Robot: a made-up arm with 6 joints.
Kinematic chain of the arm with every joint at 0, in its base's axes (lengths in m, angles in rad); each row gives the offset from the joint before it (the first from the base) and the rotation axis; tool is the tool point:
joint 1: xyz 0 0 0.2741 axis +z
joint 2: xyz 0 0 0 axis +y
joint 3: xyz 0 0 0.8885 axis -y
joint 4: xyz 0 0 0 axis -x
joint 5: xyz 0.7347 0 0 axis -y
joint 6: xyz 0 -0.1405 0 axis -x
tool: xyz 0 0 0
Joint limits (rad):
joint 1: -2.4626..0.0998
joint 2: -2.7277..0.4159
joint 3: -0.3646..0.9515
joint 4: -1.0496..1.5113
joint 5: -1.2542..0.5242
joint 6: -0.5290..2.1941
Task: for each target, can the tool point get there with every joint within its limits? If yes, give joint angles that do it. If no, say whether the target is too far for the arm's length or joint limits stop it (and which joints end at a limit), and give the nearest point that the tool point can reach.
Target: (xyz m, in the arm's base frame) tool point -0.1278 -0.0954 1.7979
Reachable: yes | joints -1.5501 -0.2566 0.7942 0.3946 -0.0849 1.5507
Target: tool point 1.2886 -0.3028 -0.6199
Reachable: no: joint limits stop it (at a limit: joint 1, joint 2, joint 4) | nearest point 0.8460 0.6935 -0.6696 | short by 1.091 m
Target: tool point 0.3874 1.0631 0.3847
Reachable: yes | joints -2.0443 -2.1811 -0.0595 0.0852 0.2919 1.1172
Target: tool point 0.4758 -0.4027 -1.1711
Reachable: no: joint limits stop it (at a limit: joint 1, joint 2, joint 3, joint 4) | nearest point 0.7080 0.5821 -1.0361 | short by 1.021 m
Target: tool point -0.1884 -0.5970 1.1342
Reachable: yes | joints -1.7111 -0.1390 -0.0364 -0.7477 -0.8806 1.0062
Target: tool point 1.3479 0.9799 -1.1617
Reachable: no: too far | nearest point 0.9369 0.7668 -0.7704 | short by 0.606 m
